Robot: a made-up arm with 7 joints. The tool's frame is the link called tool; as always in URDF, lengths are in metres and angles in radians. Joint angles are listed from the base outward.
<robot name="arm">
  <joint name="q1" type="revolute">
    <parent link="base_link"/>
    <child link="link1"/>
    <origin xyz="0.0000 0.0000 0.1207" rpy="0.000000 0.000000 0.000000"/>
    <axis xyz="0 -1 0"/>
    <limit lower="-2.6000" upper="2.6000"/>
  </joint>
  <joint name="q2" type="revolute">
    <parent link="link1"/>
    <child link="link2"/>
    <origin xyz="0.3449 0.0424 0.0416" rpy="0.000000 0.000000 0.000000"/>
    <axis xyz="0 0 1"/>
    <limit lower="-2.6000" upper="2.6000"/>
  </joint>
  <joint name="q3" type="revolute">
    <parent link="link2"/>
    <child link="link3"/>
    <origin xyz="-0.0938 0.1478 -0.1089" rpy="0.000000 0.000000 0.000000"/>
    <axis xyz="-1 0 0"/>
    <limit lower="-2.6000" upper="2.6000"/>
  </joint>
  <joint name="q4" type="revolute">
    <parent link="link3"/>
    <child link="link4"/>
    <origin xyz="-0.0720 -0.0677 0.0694" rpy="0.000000 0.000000 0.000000"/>
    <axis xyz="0 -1 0"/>
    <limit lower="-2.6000" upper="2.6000"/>
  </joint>
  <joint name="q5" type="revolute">
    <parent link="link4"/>
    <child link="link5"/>
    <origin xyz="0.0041 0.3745 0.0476" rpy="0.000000 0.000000 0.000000"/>
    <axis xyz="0 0 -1"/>
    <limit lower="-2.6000" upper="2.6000"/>
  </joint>
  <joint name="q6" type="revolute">
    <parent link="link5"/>
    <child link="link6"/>
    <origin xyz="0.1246 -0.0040 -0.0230" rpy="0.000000 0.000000 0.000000"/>
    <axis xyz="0 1 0"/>
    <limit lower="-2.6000" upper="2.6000"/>
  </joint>
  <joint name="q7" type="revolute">
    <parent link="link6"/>
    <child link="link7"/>
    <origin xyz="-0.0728 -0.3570 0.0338" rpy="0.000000 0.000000 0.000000"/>
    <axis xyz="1 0 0"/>
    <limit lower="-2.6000" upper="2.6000"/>
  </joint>
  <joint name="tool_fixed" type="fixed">
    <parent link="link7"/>
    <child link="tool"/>
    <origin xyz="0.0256 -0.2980 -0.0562" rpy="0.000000 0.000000 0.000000"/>
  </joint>
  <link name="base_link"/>
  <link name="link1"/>
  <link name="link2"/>
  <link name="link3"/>
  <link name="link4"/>
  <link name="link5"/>
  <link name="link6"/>
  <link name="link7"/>
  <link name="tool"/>
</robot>
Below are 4 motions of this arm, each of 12 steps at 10 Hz.
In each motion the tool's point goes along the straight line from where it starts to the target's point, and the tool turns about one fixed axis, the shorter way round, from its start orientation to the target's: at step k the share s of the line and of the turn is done. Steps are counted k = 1, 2, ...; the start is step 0. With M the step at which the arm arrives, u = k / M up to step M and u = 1 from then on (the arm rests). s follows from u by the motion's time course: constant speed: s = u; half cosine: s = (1 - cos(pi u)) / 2; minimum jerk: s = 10 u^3 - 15 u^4 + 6 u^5.
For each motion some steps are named. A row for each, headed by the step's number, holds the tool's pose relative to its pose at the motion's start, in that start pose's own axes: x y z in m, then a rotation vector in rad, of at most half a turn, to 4 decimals.
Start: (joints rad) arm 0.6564 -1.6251 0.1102 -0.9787 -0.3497 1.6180 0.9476
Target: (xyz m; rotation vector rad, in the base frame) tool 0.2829 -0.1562 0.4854 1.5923 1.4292 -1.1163
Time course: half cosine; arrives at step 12
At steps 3, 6, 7, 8, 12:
3: -0.0409 0.0187 -0.0070 -0.0169 -0.1099 -0.0246
6: -0.1396 0.0637 -0.0237 -0.0579 -0.3753 -0.0839
7: -0.1758 0.0802 -0.0299 -0.0728 -0.4725 -0.1056
8: -0.2094 0.0956 -0.0356 -0.0868 -0.5630 -0.1258
12: -0.2792 0.1274 -0.0475 -0.1157 -0.7507 -0.1677

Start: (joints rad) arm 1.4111 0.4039 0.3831 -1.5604 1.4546 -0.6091 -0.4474
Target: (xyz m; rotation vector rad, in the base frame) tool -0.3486 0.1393 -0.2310 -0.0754 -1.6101 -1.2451
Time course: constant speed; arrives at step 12
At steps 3, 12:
3: -0.0493 0.1218 -0.0959 0.3723 0.0101 -0.1052
12: -0.1970 0.4873 -0.3837 1.4890 0.0402 -0.4206

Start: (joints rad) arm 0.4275 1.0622 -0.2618 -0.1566 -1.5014 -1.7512 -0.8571
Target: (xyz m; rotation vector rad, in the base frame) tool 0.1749 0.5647 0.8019 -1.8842 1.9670 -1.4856
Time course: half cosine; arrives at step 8
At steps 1, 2, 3, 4, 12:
1: 0.0254 0.0039 -0.0026 0.0145 -0.0261 0.0232
2: 0.0977 0.0149 -0.0099 0.0559 -0.1005 0.0891
3: 0.2060 0.0314 -0.0209 0.1178 -0.2119 0.1879
4: 0.3337 0.0508 -0.0339 0.1909 -0.3433 0.3043
12: 0.6674 0.1016 -0.0678 0.3818 -0.6865 0.6086

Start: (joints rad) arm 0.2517 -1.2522 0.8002 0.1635 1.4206 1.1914 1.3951
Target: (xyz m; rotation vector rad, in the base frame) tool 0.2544 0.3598 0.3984 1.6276 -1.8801 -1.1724
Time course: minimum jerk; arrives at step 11
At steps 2, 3, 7, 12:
2: 0.0062 0.0307 -0.0009 0.0152 0.0323 0.0062
3: 0.0177 0.0881 -0.0027 0.0436 0.0928 0.0178
7: 0.1022 0.5077 -0.0155 0.2516 0.5349 0.1025
12: 0.1375 0.6830 -0.0208 0.3385 0.7197 0.1378

